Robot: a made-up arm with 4 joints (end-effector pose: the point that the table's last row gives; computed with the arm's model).
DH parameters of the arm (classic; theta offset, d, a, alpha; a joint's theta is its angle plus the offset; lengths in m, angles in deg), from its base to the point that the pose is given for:
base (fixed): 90 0.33 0.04 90
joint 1: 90 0.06 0.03 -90
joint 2: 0 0 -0.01 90
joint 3: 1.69 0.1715 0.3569 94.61
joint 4: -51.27 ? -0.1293 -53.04
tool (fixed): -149.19 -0.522 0 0
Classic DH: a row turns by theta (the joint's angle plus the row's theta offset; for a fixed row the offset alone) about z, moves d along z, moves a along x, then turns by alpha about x.
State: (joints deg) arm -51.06 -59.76 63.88 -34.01
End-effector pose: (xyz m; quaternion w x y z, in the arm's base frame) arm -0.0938 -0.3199 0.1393 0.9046 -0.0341 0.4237 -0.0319
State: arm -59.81 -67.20 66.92 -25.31
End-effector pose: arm -0.1845 -0.2638 0.2145 0.8710 -0.0103 0.4819 -0.0950
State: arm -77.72 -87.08 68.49 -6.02
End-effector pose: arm -0.3038 -0.0434 0.3745 0.7731 0.0762 0.5712 -0.2650
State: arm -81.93 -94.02 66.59 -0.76
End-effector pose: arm -0.3069 0.0381 0.4164 0.7322 0.1132 0.5912 -0.3187
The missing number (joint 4, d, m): -0.036
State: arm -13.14 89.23 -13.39 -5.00
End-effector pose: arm 0.0588 -0.2902 0.5159 0.7792 -0.5485 -0.2998 0.0450
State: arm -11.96 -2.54 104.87 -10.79
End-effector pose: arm 0.1639 0.1436 -0.0036 0.7641 0.4687 -0.0464 0.4409
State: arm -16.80 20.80 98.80 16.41
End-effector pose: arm 0.1302 -0.0071 -0.0171 0.6536 0.2557 0.0025 0.7123
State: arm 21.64 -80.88 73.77 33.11
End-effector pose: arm -0.3093 -0.1889 0.3769 0.1843 0.7365 0.4949 0.4228
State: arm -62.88 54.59 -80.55 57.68
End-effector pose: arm -0.4136 0.2067 0.1955 0.4773 -0.6010 0.3270 -0.5513
